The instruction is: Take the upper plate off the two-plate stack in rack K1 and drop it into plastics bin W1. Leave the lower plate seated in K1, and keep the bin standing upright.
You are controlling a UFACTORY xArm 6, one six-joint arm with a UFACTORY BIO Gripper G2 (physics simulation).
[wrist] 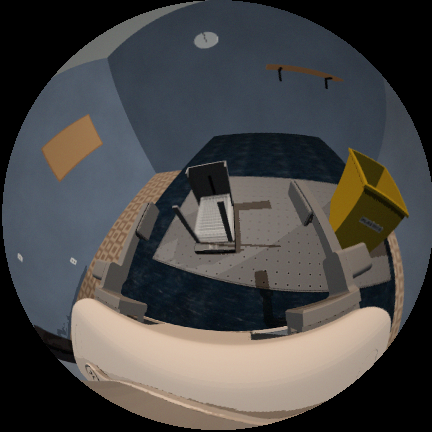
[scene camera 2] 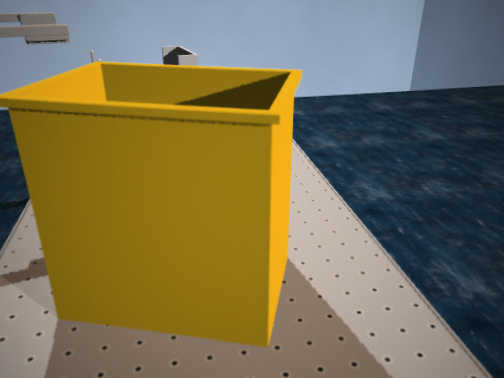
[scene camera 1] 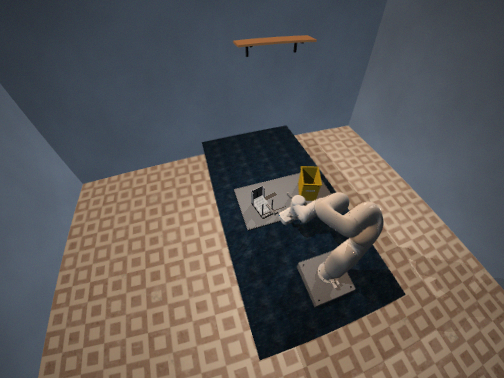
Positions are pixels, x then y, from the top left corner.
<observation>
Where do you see a yellow bin W1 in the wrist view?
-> At 366, 206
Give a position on a pale plate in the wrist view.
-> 208, 223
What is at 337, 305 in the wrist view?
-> My gripper.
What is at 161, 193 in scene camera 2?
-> A yellow bin W1.
</observation>
